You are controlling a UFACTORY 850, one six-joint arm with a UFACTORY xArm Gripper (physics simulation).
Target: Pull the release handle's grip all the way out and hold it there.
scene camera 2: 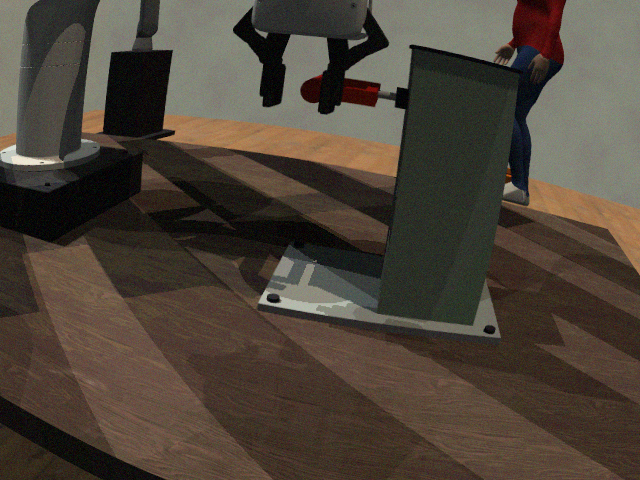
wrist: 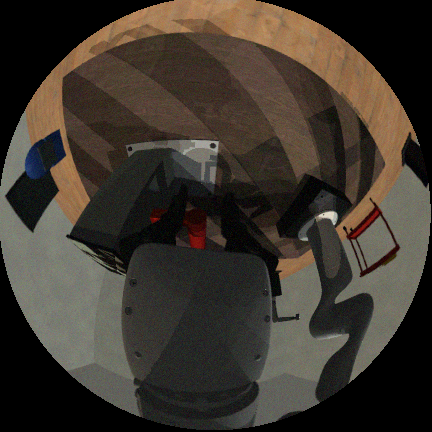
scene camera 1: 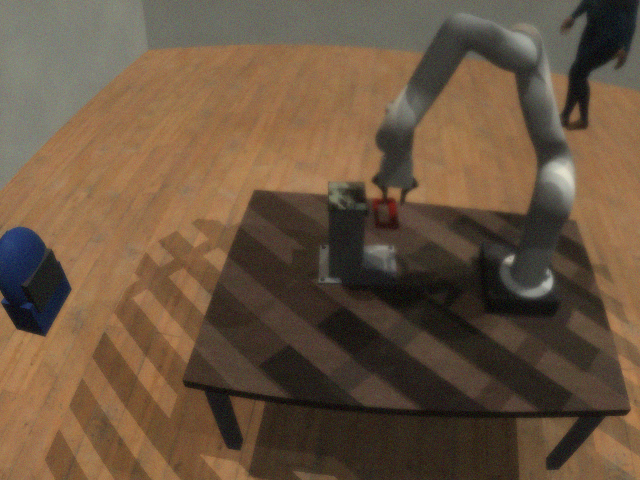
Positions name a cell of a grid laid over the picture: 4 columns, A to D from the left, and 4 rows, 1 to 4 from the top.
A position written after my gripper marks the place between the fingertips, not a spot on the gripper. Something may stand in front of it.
Observation:
In view: my gripper (scene camera 2: B1) and a pale base plate (scene camera 2: B3).
My gripper is seen too in the wrist view (wrist: B2) and in scene camera 1 (scene camera 1: C2). The pale base plate is seen too in the wrist view (wrist: B2).

